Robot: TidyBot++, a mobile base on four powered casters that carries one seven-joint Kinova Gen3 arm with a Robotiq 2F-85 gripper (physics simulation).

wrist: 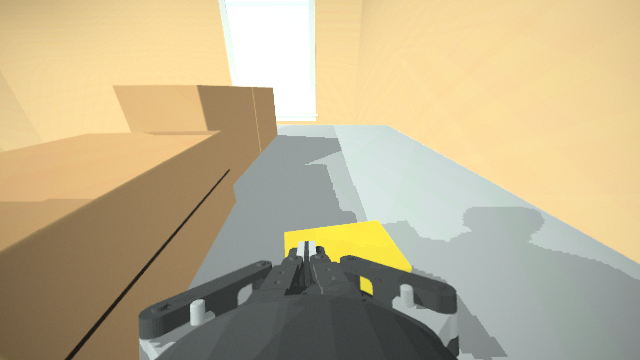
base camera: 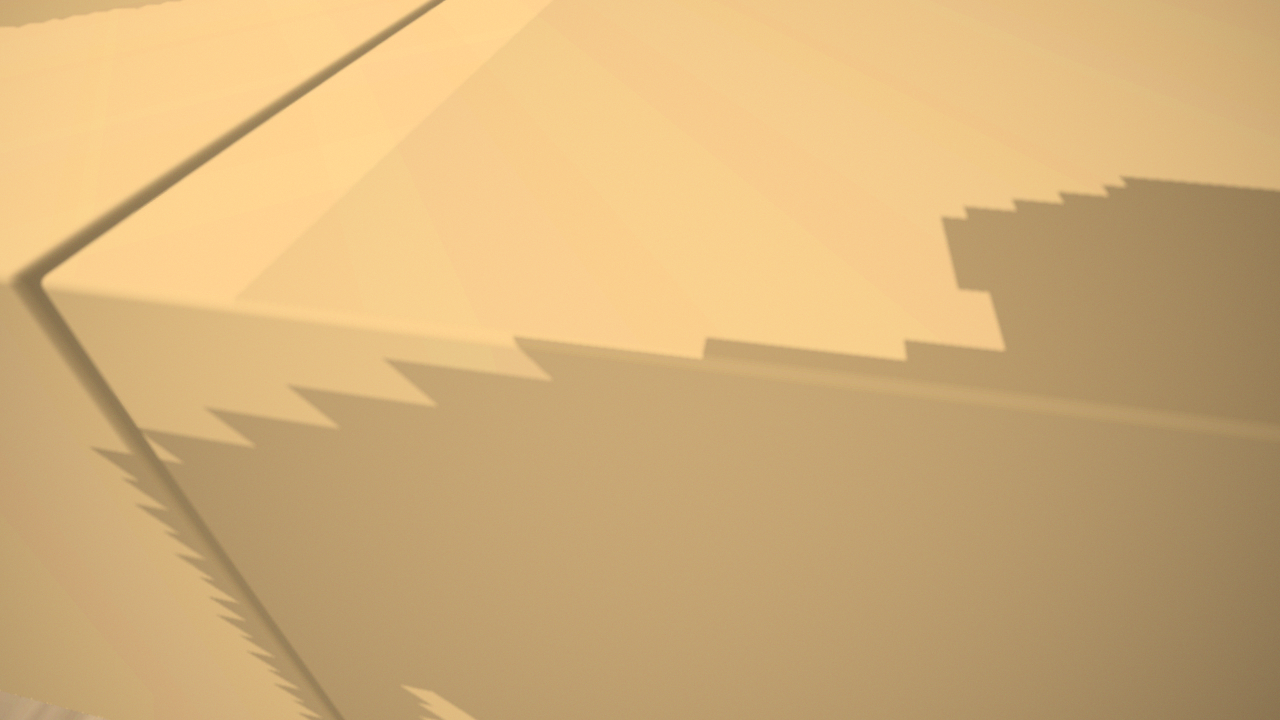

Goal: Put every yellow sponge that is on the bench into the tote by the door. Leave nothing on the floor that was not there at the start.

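Places are measured from the arm's base along level axes (x back, y left, z down), in centimetres.
Pixels of known places: gripper, fingertip midpoint: (wrist: 307, 252).
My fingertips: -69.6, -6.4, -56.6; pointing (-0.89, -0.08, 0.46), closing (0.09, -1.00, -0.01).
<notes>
Ahead of a thing's pixels: the offset from my fingertips to its top centre, as dx, dy, dz. Level surfaces: height alone.
A yellow sponge {-0.4, -3.1, +0.3} (wrist: 352, 241) lies flat on a grey surface {dz +4.9} (wrist: 425, 200) in the lower middle of the wrist view, turned slightly. My gripper (wrist: 307, 252) is shut, its two fingertips together with nothing between them. The fingertips overlap the left part of the sponge in this view, and the finger linkages cover its near side. I cannot tell how high the tips are above it. The sponge and the gripper do not show in the base camera view. The tote by the door does not show in either view.
Brown cardboard-coloured boxes {-6.0, +20.2, -7.1} (wrist: 165, 210) stand along the left of the grey surface. A tan wall (wrist: 500, 90) runs along its right. A bright window-like panel (wrist: 275, 50) is at the far end. Large tan panels (base camera: 626, 537) with a dark seam fill much of the base camera view.
</notes>
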